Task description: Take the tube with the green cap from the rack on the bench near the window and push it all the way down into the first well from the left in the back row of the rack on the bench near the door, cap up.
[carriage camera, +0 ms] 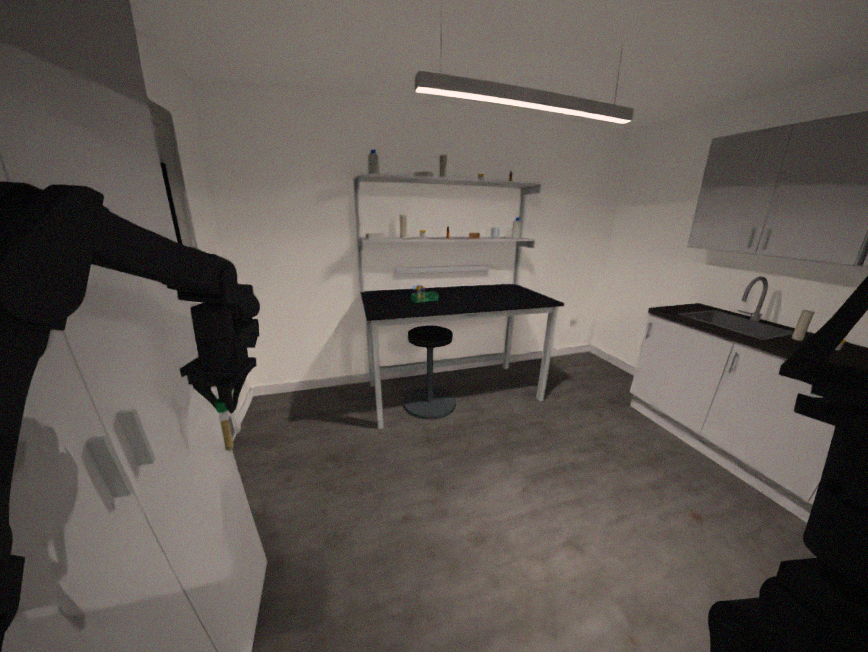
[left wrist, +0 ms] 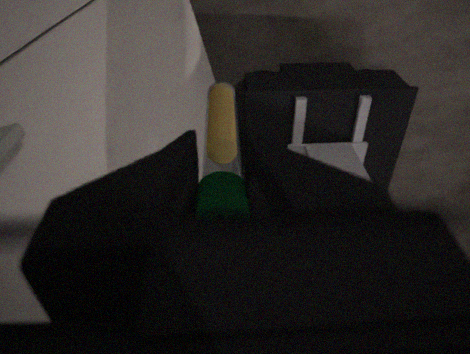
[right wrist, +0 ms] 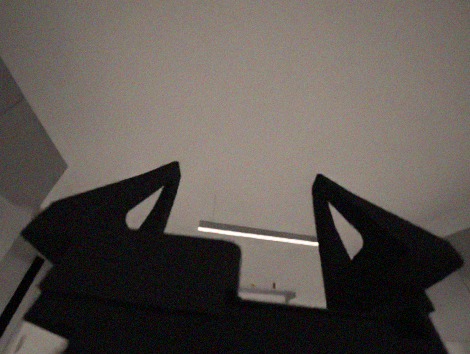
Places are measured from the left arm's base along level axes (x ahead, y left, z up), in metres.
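Pixels of known places: left gripper, fingertip midpoint: (carriage camera: pixel 227 411) (left wrist: pixel 220 144); right gripper, fingertip midpoint: (right wrist: pixel 246 174).
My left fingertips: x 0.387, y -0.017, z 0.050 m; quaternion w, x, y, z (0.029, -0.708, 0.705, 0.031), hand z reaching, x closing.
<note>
For each thing: its middle in the pictures, then the offset to it from my left fingertips. Level surfaces: height alone.
- tube with the green cap, body centre: (left wrist: pixel 221 140) (carriage camera: pixel 225 426) 0.013 m back, 0.001 m left, 0.024 m down
- green rack, body centre: (carriage camera: pixel 424 297) 1.829 m ahead, 0.387 m right, 0.244 m down
- black-topped bench, its level: 0.273 m down
- sink counter, its level: 0.276 m down
My left gripper (carriage camera: pixel 223 403) (left wrist: pixel 220 144) is shut on the tube with the green cap (carriage camera: pixel 225 425) (left wrist: pixel 222 125). The green cap is between the fingertips, and the tube with its yellow contents hangs below, slightly tilted, in front of a white cabinet in the carriage view. A green rack (carriage camera: pixel 425 298) stands on a black-topped bench (carriage camera: pixel 484 299) across the room, with small coloured spots above it that are too small to tell apart. My right gripper (right wrist: pixel 246 174) is open and empty, pointing up at the ceiling. No second rack shows.
The tall white cabinet (carriage camera: pixel 175 491) (left wrist: pixel 145 75) stands close at the left, right behind the held tube. A stool (carriage camera: pixel 430 336) stands before the bench. Shelves (carriage camera: pixel 449 181) with bottles are above it. A sink counter (carriage camera: pixel 701 308) with white cupboards stands at the right.
</note>
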